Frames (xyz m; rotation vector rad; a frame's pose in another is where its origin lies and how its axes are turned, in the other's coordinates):
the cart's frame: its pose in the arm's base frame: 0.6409 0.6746 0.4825 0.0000 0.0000 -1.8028
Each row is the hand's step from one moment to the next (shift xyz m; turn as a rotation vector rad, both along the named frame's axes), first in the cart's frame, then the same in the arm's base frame.
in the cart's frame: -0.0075 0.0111 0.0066 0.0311 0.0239 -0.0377
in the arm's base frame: 0.0125 0.0047 0.0066 0.0161 -0.0358 -0.0377
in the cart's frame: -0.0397 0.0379 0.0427 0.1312 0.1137 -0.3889
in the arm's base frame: 0.0460 0.0299 0.0427 0.0805 -0.1538 -0.3889
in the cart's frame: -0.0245 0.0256 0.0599 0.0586 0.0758 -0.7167
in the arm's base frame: 0.0305 0.0180 0.0599 0.0603 -0.0745 -0.7167
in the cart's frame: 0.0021 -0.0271 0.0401 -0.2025 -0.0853 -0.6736
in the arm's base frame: -0.0269 0.0042 0.0401 -0.0365 0.2167 -0.6736
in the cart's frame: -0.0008 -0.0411 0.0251 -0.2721 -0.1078 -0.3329
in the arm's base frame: -0.0398 0.0102 0.0251 -0.0423 0.2896 -0.3329
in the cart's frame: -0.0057 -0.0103 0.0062 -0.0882 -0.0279 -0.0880
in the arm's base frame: -0.0087 0.0079 0.0062 -0.0069 0.0923 -0.0880
